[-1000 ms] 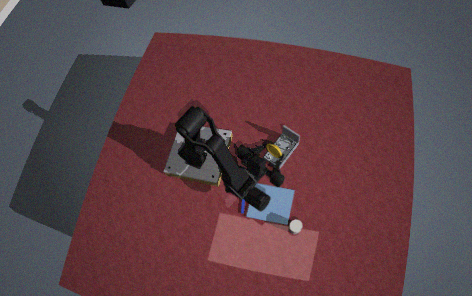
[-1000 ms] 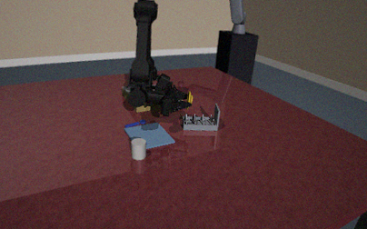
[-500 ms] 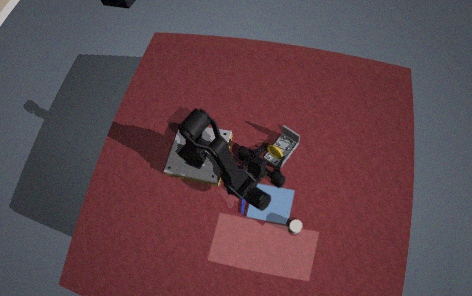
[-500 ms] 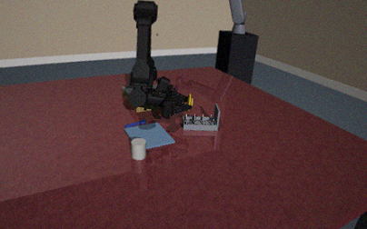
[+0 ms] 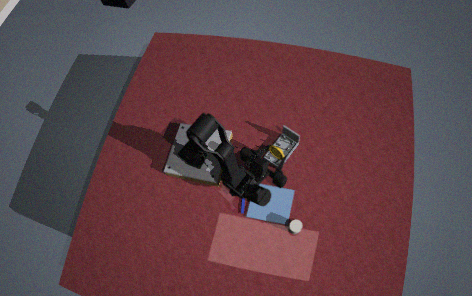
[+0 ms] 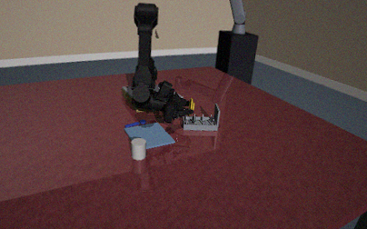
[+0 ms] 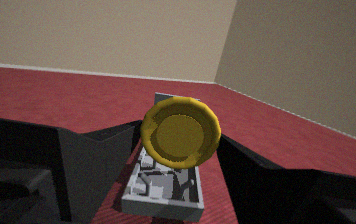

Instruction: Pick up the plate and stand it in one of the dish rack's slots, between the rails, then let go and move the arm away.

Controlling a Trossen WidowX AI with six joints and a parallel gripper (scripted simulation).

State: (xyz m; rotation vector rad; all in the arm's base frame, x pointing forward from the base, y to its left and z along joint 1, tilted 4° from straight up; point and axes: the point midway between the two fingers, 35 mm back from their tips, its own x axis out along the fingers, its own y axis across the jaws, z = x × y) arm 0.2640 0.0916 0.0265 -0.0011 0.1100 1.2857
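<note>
My gripper tip is now 5 cm above the grey dish rack and 3 cm to the right of it. The rest, counted from my gripper tip: blue spoon 19 cm to the right, 7 cm below, 6 cm behind; yellow plate 1 cm to the right; blue mat 17 cm to the right, 7 cm below, 4 cm ahead.
</note>
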